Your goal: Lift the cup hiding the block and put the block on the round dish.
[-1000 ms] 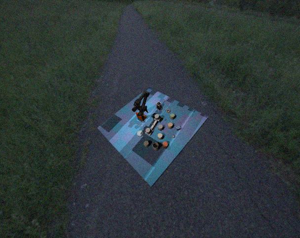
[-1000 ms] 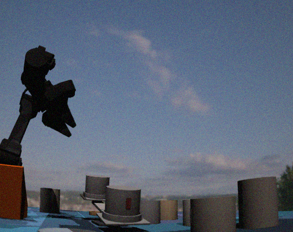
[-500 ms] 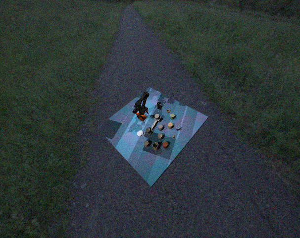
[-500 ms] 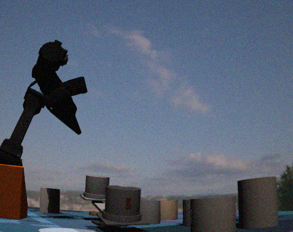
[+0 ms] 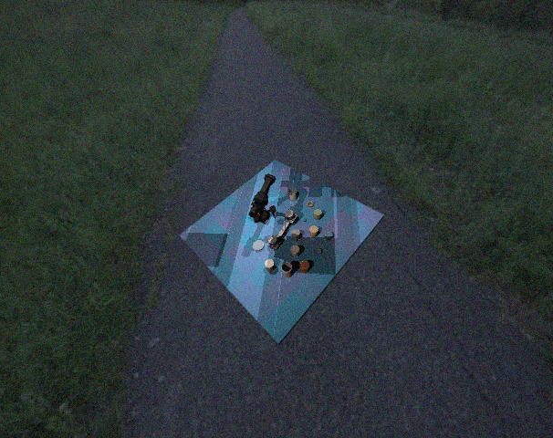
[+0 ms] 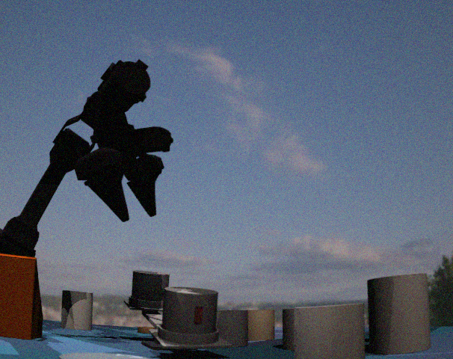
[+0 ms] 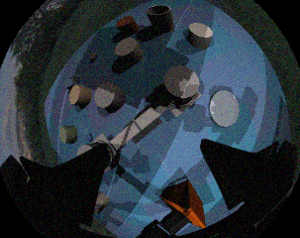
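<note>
The block lies 160 mm below my gripper tip, 70 mm to the right of it and 60 mm ahead of it. Round my gripper tip: balance beam (180 mm below, 60 mm to the left, 60 mm ahead); then round dish (200 mm below, 160 mm to the right, 50 mm behind); then balance (160 mm below, 60 mm to the left, 60 mm ahead).
</note>
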